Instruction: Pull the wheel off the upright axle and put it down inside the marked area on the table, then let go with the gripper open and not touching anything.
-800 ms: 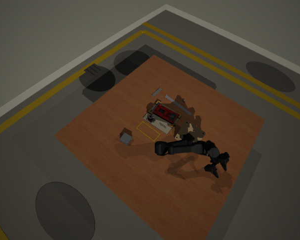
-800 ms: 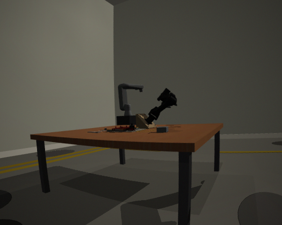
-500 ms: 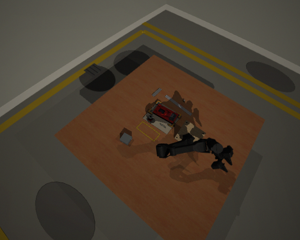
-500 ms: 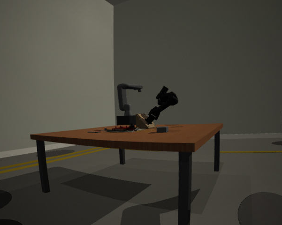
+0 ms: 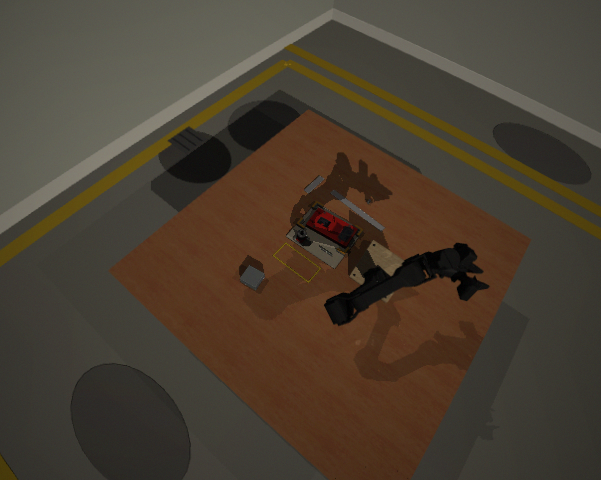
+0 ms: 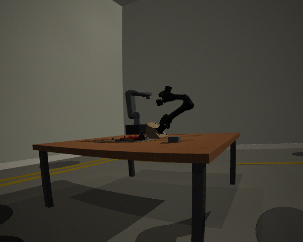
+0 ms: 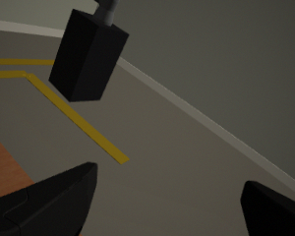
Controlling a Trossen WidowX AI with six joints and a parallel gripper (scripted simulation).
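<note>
My gripper tip is now 610 mm short of the wheel, 160 mm to the right of it and 290 mm above it.
</note>
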